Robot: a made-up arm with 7 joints.
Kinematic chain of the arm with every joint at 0, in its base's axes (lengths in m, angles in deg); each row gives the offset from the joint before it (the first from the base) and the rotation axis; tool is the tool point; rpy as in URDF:
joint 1: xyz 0 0 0.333 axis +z
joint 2: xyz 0 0 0 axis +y
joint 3: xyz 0 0 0.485 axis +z
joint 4: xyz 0.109 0 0 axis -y
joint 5: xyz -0.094 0 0.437 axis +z
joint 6: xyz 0 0 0 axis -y
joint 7: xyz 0.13 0 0 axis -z
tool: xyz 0 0 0 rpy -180 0 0
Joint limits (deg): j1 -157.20..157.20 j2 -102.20..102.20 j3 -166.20..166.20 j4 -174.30..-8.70 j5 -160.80..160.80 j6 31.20..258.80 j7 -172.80..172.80
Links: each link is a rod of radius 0.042 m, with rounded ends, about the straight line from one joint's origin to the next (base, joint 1, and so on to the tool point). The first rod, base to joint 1, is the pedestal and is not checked.
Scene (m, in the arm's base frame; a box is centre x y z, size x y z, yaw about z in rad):
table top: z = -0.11
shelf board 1: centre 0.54 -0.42 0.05 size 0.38 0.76 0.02 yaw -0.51
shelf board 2: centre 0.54 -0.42 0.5 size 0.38 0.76 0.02 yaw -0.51
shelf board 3: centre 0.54 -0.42 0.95 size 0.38 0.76 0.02 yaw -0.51
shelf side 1: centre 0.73 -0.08 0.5 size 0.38 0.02 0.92 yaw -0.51
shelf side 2: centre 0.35 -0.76 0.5 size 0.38 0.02 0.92 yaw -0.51
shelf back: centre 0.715 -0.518 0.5 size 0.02 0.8 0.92 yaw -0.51
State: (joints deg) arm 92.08 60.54 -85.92 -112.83 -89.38 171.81 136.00
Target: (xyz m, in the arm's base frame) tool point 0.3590 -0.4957 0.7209
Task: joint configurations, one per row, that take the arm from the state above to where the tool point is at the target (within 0.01 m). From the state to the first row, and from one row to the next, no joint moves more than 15 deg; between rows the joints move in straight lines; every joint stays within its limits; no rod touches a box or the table.
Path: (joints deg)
1: 88.88 58.18 -89.53 -124.90 -92.55 175.39 133.84
2: 85.67 55.81 -93.14 -136.96 -95.72 178.97 131.69
3: 82.47 53.45 -96.75 -149.03 -98.88 182.56 129.53
4: 79.26 51.08 -100.36 -161.10 -102.05 186.14 127.37
5: 76.06 48.72 -103.97 -173.16 -105.22 189.72 125.22
6: 62.26 47.90 -117.59 -160.65 -101.39 179.57 128.81
7: 48.47 47.08 -131.21 -148.15 -97.56 169.42 132.41
8: 34.67 46.26 -144.84 -135.64 -93.73 159.27 136.00
9: 32.75 40.20 -133.70 -128.37 -90.93 156.50 136.00
10: 30.83 34.14 -122.57 -121.11 -88.12 153.74 136.00
11: 28.91 28.08 -111.44 -113.84 -85.31 150.97 136.00

